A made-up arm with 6 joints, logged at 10 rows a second.
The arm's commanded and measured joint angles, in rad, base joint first. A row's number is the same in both.
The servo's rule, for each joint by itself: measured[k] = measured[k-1] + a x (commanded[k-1-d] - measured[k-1]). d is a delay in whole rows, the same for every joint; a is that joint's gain. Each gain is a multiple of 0.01, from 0.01 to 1. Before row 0 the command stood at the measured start. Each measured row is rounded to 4 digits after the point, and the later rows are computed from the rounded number. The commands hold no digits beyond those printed.
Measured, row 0: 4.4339 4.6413 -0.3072 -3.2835 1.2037 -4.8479
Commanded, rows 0 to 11: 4.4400 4.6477 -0.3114 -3.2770 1.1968 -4.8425; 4.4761 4.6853 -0.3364 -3.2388 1.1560 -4.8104; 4.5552 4.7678 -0.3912 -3.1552 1.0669 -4.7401; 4.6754 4.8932 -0.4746 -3.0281 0.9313 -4.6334; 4.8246 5.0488 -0.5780 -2.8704 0.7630 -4.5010; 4.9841 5.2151 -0.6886 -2.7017 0.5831 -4.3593; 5.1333 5.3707 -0.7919 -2.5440 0.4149 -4.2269; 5.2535 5.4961 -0.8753 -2.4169 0.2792 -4.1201; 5.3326 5.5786 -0.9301 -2.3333 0.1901 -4.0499; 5.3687 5.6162 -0.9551 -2.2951 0.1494 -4.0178; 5.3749 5.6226 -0.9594 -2.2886 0.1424 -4.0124; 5.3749 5.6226 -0.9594 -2.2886 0.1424 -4.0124
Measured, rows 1 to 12: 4.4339 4.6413 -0.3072 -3.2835 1.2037 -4.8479; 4.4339 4.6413 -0.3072 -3.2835 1.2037 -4.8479; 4.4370 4.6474 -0.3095 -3.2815 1.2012 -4.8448; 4.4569 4.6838 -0.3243 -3.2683 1.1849 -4.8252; 4.5070 4.7644 -0.3611 -3.2332 1.1424 -4.7767; 4.5929 4.8880 -0.4235 -3.1696 1.0664 -4.6950; 4.7111 5.0424 -0.5085 -3.0768 0.9572 -4.5844; 4.8503 5.2082 -0.6076 -2.9605 0.8225 -4.4561; 4.9946 5.3642 -0.7090 -2.8314 0.6758 -4.3255; 5.1266 5.4908 -0.8005 -2.7029 0.5330 -4.2084; 5.2317 5.5751 -0.8718 -2.5883 0.4096 -4.1181; 5.3016 5.6146 -0.9176 -2.4974 0.3159 -4.0609
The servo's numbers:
d 2
a 0.51 0.96 0.55 0.31 0.36 0.57

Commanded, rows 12 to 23: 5.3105 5.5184 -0.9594 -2.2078 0.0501 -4.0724; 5.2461 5.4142 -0.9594 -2.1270 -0.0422 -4.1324; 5.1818 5.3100 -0.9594 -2.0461 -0.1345 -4.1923; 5.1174 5.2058 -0.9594 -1.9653 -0.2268 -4.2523; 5.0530 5.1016 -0.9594 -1.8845 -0.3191 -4.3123; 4.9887 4.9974 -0.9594 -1.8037 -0.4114 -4.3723; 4.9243 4.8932 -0.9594 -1.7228 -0.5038 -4.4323; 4.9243 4.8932 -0.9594 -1.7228 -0.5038 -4.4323; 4.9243 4.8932 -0.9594 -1.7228 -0.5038 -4.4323; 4.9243 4.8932 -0.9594 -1.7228 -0.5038 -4.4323; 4.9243 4.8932 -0.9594 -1.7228 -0.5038 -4.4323; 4.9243 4.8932 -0.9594 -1.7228 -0.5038 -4.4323
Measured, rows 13 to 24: 5.3390 5.6223 -0.9406 -2.4327 0.2534 -4.0333; 5.3573 5.6226 -0.9509 -2.3880 0.2134 -4.0214; 5.3334 5.5226 -0.9556 -2.3321 0.1546 -4.0505; 5.2889 5.4185 -0.9577 -2.2685 0.0838 -4.0972; 5.2343 5.3143 -0.9586 -2.1996 0.0052 -4.1514; 5.1747 5.2101 -0.9590 -2.1270 -0.0783 -4.2089; 5.1126 5.1059 -0.9592 -2.0518 -0.1650 -4.2678; 5.0494 5.0017 -0.9593 -1.9749 -0.2537 -4.3274; 4.9856 4.8975 -0.9594 -1.8967 -0.3437 -4.3872; 4.9543 4.8934 -0.9594 -1.8428 -0.4013 -4.4129; 4.9390 4.8932 -0.9594 -1.8056 -0.4382 -4.4240; 4.9315 4.8932 -0.9594 -1.7799 -0.4618 -4.4287
